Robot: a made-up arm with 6 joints.
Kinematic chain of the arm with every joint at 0, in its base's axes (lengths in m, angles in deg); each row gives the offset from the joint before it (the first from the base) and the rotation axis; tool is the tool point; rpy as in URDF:
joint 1: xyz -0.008 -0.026 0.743 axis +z
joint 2: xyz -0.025 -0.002 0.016 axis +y
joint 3: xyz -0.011 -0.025 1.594 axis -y
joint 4: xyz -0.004 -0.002 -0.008 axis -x
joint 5: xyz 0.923 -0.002 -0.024 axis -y
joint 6: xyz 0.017 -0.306 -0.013 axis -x
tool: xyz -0.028 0.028 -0.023 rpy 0 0 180
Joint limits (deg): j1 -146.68..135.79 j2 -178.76..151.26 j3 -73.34..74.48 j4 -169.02..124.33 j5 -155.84..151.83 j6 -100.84..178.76
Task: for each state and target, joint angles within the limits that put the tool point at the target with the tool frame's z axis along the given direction. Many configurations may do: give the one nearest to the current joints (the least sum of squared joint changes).
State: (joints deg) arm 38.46 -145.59 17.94 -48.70 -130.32 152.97
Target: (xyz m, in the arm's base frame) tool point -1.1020 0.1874 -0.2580 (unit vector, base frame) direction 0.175 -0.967 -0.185
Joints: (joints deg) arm -12.41 -170.08 -3.67 -85.64 -155.69 178.76
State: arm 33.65 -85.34 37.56 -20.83 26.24 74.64
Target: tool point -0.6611 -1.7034 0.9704 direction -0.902 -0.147 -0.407
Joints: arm 59.58 -114.61 7.63 -25.75 5.65 70.37
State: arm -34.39 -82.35 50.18 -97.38 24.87 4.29
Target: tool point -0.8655 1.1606 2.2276 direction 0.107 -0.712 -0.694
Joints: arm -48.59 -70.99 28.12 -117.42 53.82 -14.64
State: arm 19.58 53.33 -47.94 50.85 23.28 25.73
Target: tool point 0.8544 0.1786 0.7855 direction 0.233 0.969 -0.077
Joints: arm 32.66 60.06 -70.54 38.11 24.59 10.08
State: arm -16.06 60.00 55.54 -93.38 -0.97 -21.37
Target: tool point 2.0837 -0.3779 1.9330 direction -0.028 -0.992 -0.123
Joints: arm -7.52 49.46 74.48 -71.25 -2.62 -27.63
